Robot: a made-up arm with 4 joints. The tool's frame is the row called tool. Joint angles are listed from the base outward.
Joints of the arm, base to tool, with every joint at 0 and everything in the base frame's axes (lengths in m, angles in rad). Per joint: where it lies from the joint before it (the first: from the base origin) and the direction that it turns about. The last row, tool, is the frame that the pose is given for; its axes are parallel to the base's.
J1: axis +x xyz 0 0 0.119
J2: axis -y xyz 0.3 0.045 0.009
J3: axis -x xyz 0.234 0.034 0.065
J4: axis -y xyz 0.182 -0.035 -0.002
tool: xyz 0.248 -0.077 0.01
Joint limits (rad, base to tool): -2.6..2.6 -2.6..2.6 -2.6..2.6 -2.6..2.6
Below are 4 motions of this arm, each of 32 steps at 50 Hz.
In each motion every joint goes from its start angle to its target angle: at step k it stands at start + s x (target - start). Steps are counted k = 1, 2, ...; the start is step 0. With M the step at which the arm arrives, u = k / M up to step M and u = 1 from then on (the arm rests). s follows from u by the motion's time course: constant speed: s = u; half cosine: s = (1 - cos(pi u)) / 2; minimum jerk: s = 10 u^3 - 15 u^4 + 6 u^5.
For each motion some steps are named. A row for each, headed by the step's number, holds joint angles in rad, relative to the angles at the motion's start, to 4 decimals.
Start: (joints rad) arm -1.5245 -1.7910 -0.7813 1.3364
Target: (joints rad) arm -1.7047 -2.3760 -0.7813 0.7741
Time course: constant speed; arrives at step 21
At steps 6, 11, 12, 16, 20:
6: -0.0515 -0.1671 0.0000 -0.1607
11: -0.0944 -0.3064 0.0000 -0.2945
12: -0.1030 -0.3343 0.0000 -0.3213
16: -0.1373 -0.4457 0.0000 -0.4284
20: -0.1716 -0.5571 0.0000 -0.5355

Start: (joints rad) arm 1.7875 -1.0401 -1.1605 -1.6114
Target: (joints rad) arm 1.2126 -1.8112 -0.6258 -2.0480
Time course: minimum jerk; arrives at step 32
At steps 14, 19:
14: -0.2208 -0.2961 0.2053 -0.1677
19: -0.3862 -0.5180 0.3592 -0.2933

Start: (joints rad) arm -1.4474 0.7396 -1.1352 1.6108
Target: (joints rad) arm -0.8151 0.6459 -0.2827 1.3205
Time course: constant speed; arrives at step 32
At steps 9, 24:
9: 0.1778 -0.0264 0.2398 -0.0816
24: 0.4742 -0.0703 0.6394 -0.2177

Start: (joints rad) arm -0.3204 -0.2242 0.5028 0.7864
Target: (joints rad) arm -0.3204 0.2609 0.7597 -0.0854
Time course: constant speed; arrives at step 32
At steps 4, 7, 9, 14, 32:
4: 0.0000 0.0606 0.0321 -0.1090
7: 0.0000 0.1061 0.0562 -0.1907
9: 0.0000 0.1364 0.0723 -0.2452
14: 0.0000 0.2122 0.1124 -0.3814
32: 0.0000 0.4851 0.2569 -0.8718

